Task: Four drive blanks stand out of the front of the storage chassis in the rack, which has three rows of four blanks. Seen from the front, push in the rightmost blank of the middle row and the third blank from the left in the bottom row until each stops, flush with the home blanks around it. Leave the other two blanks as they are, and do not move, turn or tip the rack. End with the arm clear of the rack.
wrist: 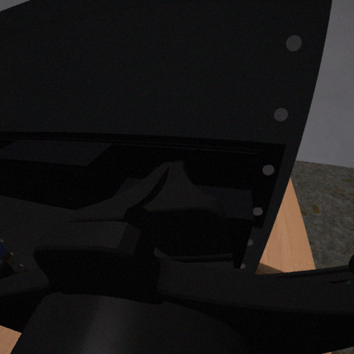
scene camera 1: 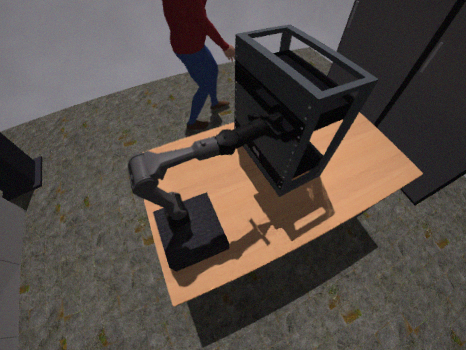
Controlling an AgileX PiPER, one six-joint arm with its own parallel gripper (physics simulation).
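The dark rack (scene camera 1: 280, 65) (wrist: 294, 150) stands on the table, its front facing the arm. In the wrist view the chassis opening lies below a wide dark panel (wrist: 150, 75). A blank's top face (wrist: 55, 152) shows at the upper left of the opening. Another blank (wrist: 235, 199) shows near the right post, partly behind a finger. Which rows they belong to, and whether they are flush, I cannot tell in the dark. My gripper (scene camera 1: 284, 128) (wrist: 175, 175) is at the chassis front with its fingertips together, shut and empty. Contact with a blank is hidden. The lower blanks are mostly hidden by the gripper.
The arm's black base block (scene camera 1: 210, 225) stands on the wooden table (scene camera 1: 380, 155) at its near left end. A person (scene camera 1: 192, 55) stands behind the table, close to the rack's left side. Dark tall cabinets (scene camera 1: 400, 65) stand behind the rack at the right.
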